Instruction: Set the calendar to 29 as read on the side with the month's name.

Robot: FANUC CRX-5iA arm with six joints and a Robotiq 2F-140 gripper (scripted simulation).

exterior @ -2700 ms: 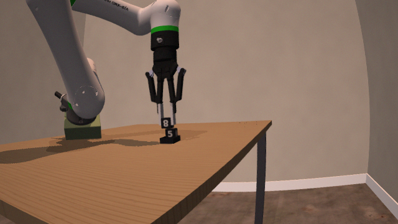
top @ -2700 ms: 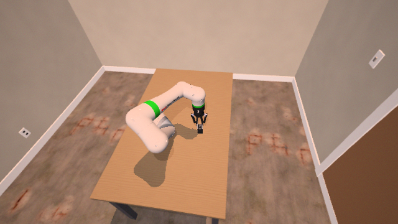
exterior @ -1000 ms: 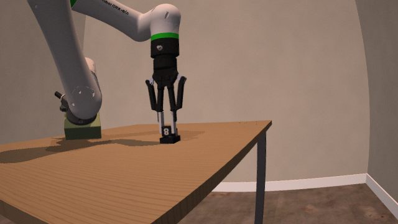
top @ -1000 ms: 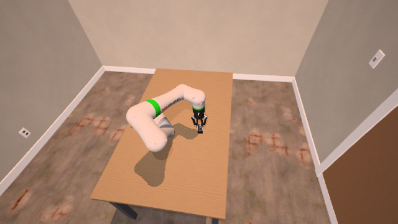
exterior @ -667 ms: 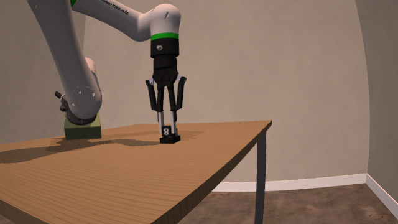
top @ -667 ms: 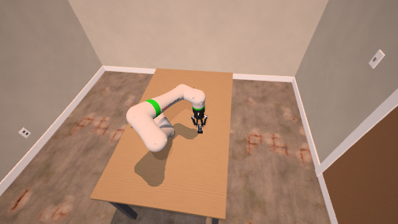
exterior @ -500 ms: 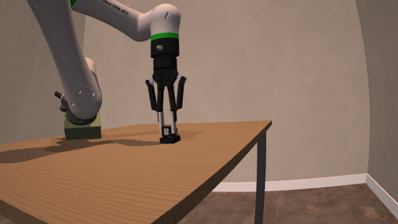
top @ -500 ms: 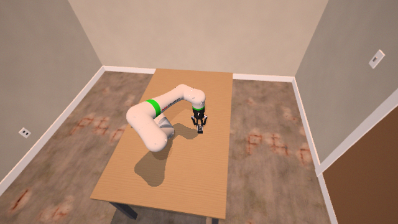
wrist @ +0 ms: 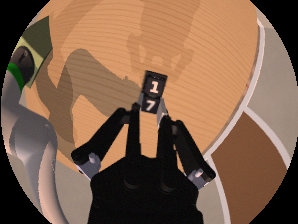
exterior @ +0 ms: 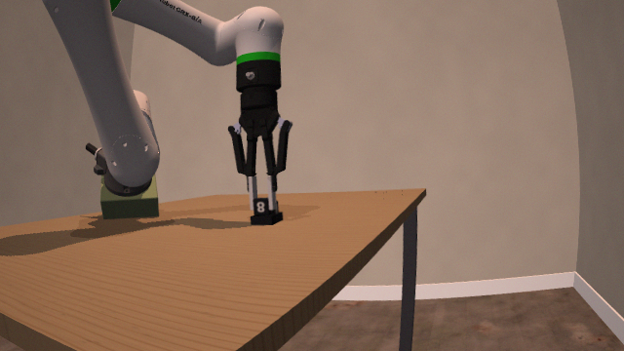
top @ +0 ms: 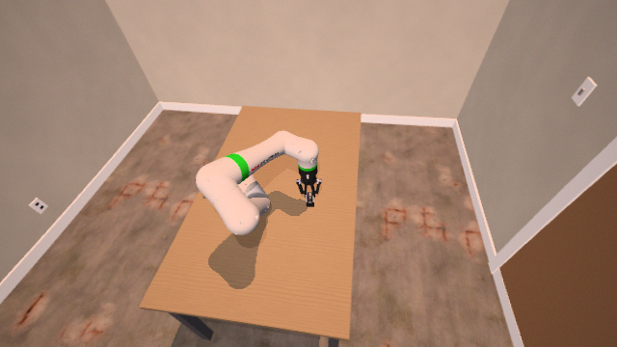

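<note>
The black calendar tray is 20 mm to the left of my hand and 50 mm below it.
</note>
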